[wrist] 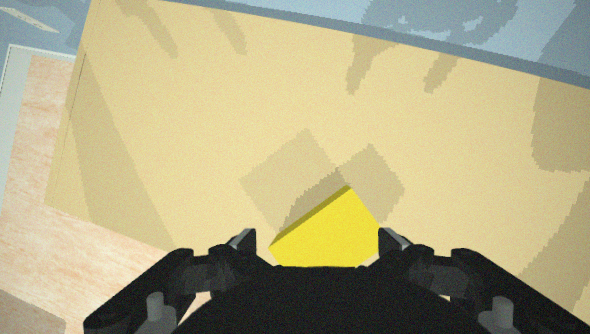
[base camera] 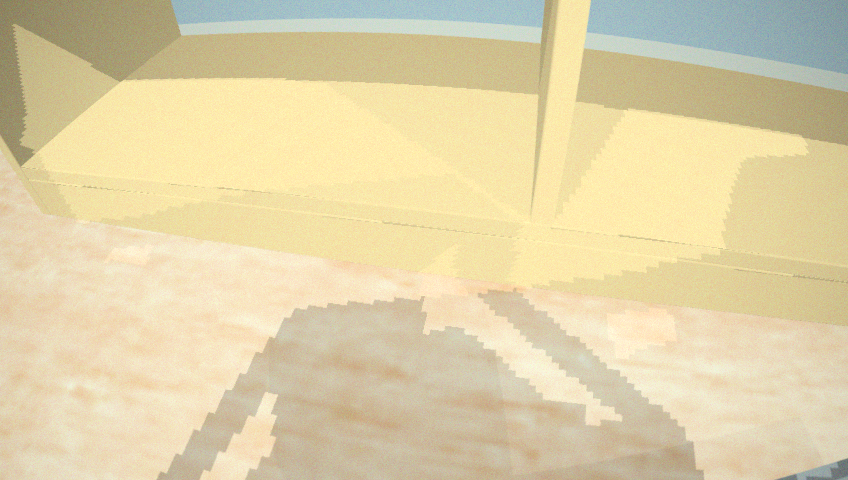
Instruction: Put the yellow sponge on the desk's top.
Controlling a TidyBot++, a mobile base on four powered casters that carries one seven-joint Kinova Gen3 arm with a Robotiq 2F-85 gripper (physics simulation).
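Places are measured from the arm's base along level axes (x left, y back, z up), in centimetres.
Where they show: gripper, fingertip midpoint: (wrist: 316,241).
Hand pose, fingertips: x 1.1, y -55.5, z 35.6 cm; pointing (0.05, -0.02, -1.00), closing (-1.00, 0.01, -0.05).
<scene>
After its pixels a point has its place.
The yellow sponge (wrist: 330,220) {x -0.2, y -54.9, z 26.6 cm} lies on the pale wooden top of a shelf unit (wrist: 190,125) {x 19.3, y -67.4, z 21.3 cm} (base camera: 562,107) {x -10.8, y -38.1, z -21.2 cm}, set at an angle to the gripper in the wrist view. My gripper (wrist: 316,241) {x 1.1, y -55.5, z 35.6 cm} is open, with the fingers wide apart and pointing down over the shelf unit's top. In the wrist view the sponge shows between the two fingertips, its right corner close to the right one, and its near part is hidden behind the gripper's body. How high the fingers are above it is hard to tell. No separate desk can be made out in either view.
In the base camera view the shelf unit's lower compartments and upright divider stand close in front. A blue wall (wrist: 310,7) {x 1.3, y -83.5, z 20.3 cm} (base camera: 368,8) {x 2.8, y -84.0, z -29.2 cm} is behind the unit. Light wood-look floor (wrist: 40,150) {x 144.1, y -74.0, z -39.7 cm} (base camera: 119,356) {x 27.1, y -33.7, z -39.7 cm} shows at the unit's left end and in front of it.
</scene>
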